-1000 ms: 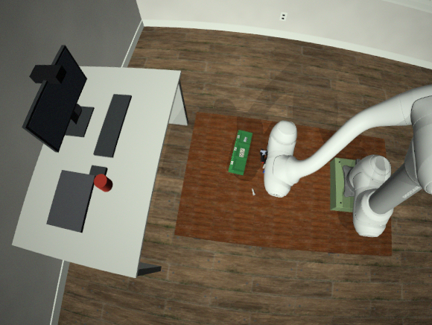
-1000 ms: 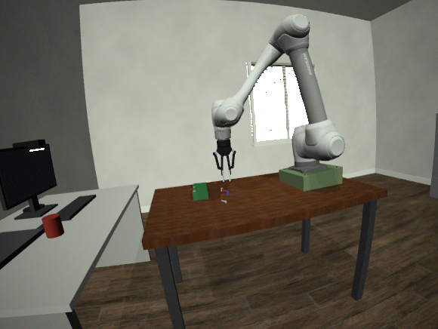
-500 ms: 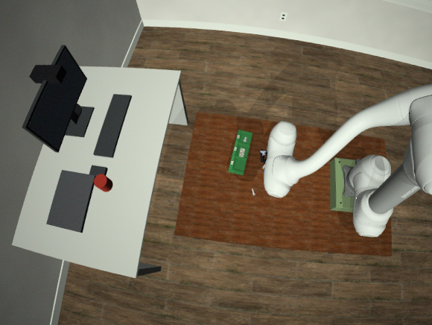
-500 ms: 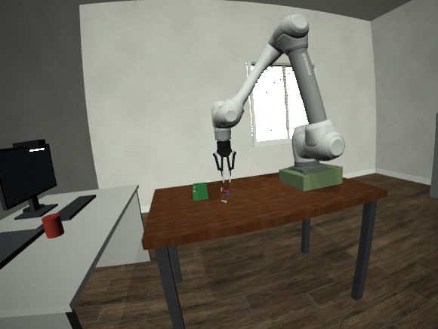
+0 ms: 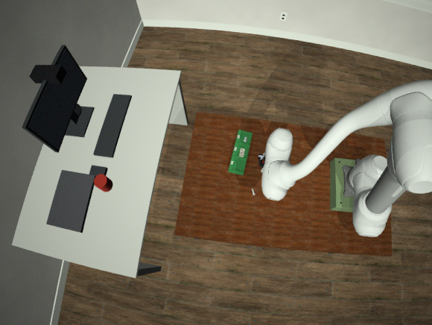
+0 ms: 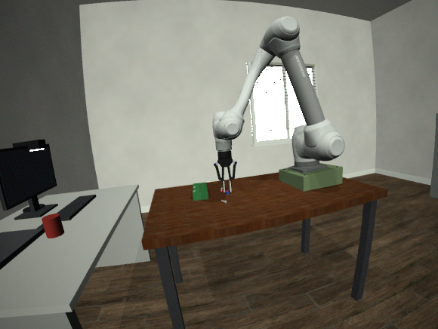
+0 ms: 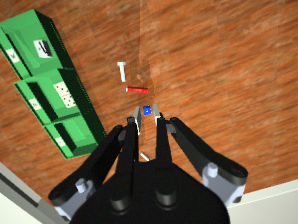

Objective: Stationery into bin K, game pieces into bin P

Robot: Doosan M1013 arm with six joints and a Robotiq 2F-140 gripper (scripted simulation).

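Right now the blue die is 4 cm below my hand. Also, from my hand: white domino: 14 cm ahead, 9 cm to the right, 4 cm below; red piece: 5 cm to the right, 4 cm below.
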